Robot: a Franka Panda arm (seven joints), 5 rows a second.
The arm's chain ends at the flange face. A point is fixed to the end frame.
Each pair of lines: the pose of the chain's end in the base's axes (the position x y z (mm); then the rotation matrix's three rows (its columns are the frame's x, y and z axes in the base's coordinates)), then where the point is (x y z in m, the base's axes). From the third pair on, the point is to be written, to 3 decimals.
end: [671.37 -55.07 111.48], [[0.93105 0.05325 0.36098], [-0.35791 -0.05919 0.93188], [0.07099 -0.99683 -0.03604]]
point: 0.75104 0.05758 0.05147
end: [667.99 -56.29 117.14], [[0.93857 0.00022 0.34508], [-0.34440 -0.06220 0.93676], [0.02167 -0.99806 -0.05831]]
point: 0.74268 0.05725 0.05257
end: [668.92 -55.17 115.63], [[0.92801 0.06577 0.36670], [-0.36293 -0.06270 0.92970], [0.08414 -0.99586 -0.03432]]
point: 0.750 0.057 0.056
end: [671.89 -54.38 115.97], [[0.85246 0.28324 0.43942], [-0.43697 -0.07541 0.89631], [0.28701 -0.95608 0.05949]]
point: 0.773 0.050 0.078
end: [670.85 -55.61 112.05], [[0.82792 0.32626 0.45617], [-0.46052 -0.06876 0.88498], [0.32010 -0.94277 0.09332]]
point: 0.776 0.047 0.080
